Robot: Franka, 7 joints.
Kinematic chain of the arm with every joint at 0, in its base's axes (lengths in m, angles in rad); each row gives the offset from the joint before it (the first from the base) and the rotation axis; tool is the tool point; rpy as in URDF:
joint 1: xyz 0 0 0.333 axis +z
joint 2: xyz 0 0 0 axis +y
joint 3: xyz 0 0 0.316 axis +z
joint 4: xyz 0.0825 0 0 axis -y
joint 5: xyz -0.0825 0 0.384 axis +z
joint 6: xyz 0 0 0 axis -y
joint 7: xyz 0.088 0 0 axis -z
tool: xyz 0 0 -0.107 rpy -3.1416 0 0
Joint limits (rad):
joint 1: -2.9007..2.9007
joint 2: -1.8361..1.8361
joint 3: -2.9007..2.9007
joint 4: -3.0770..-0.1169
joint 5: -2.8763..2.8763
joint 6: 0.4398..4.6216
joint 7: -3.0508..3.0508
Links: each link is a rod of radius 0.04 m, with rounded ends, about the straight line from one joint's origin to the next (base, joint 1, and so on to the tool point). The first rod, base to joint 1, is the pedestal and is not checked.
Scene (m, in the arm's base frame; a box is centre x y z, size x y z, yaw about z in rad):
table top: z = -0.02
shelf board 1: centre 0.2 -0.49 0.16 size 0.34 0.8 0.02 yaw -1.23
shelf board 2: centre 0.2 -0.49 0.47 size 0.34 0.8 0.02 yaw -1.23
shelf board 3: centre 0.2 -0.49 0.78 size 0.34 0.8 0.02 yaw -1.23
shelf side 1: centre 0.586 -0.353 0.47 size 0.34 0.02 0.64 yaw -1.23
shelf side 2: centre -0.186 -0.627 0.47 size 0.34 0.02 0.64 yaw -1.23
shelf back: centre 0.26 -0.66 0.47 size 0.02 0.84 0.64 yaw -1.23
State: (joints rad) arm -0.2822 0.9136 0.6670 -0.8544 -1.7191 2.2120 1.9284
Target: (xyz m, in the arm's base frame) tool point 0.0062 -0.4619 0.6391
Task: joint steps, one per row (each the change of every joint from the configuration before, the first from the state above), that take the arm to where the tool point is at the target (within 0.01 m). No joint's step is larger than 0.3 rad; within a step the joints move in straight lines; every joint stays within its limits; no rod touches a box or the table.
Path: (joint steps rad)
1: -0.0784 -0.2478 -0.0061 -0.2859 0.0301 -0.0425 0.2001
2: -0.0785 -0.2478 -0.0060 -0.2858 0.0302 -0.0426 0.2001
3: -0.0784 -0.2478 -0.0061 -0.2859 0.0301 -0.0425 0.2001
4: -0.0784 -0.2478 -0.0060 -0.2858 0.0301 -0.0425 0.2000
5: -0.0785 -0.2478 -0.0061 -0.2859 0.0302 -0.0425 0.2001
6: -0.1320 -0.1060 -0.1787 -0.0088 0.1068 -0.2437 -0.2501
7: -0.1321 -0.1061 -0.1788 -0.0087 0.1069 -0.2436 -0.2501
8: -0.1320 -0.1061 -0.1787 -0.0087 0.1068 -0.2437 -0.2501
9: -0.1320 -0.1060 -0.1787 -0.0088 0.1069 -0.2436 -0.2501
10: 0.0422 0.2380 -0.0371 0.1646 -0.0866 0.1555 0.0000
11: 0.0422 0.2380 -0.0372 0.1646 -0.0866 0.1555 0.0000

